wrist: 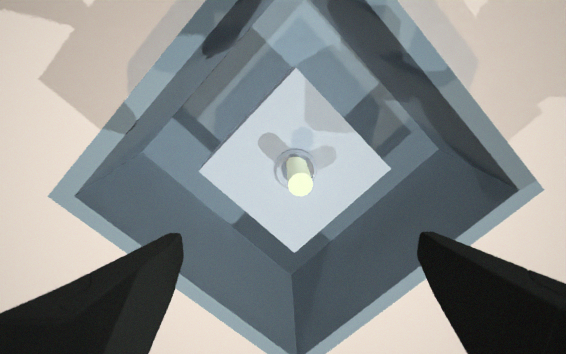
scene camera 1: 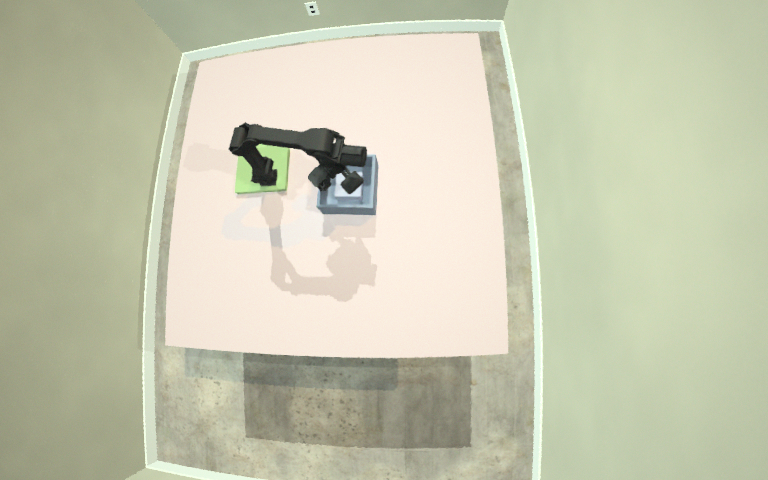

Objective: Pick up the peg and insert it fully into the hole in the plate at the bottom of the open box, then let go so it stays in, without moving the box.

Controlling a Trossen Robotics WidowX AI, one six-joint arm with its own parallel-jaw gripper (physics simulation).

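Places are measured from the arm's base along level axes (x left, y back, z up), in metres.
Pixels of known places: gripper, fingertip midpoint: (wrist: 301, 244) (scene camera 1: 342, 175); arm's base, link origin: (scene camera 1: 268, 177).
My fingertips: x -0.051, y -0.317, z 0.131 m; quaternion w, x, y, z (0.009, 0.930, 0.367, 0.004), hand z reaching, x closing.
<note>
Ahead of a thing's pixels: the offset from my fingertips to its top centre. Level surfaces: height alone.
The pale yellow peg {dx +0.005, dy +0.001, dz -0.067 m} (wrist: 300, 181) stands in the ringed hole at the middle of the white plate {dx +0.005, dy +0.000, dz -0.094 m} (wrist: 250, 170) (scene camera 1: 347, 195); its upper part sticks out above the plate. How deep it sits cannot be told. The plate lies at the bottom of the open blue-grey box {dx +0.005, dy +0.000, dz -0.057 m} (wrist: 525, 192) (scene camera 1: 374, 186). My gripper (wrist: 301, 244) is open and empty, with its fingers wide apart above the box, one to each side in the wrist view. In the scene view the arm's end hangs over the box and hides part of it; the peg does not show there.
The box's walls rise on all sides around the plate. The arm's base stands on a green square (scene camera 1: 244, 182) to the left of the box. Both are on the pale pink table top {dz -0.155 m} (scene camera 1: 430, 254), which is bordered by the floor (scene camera 1: 515, 316).
</note>
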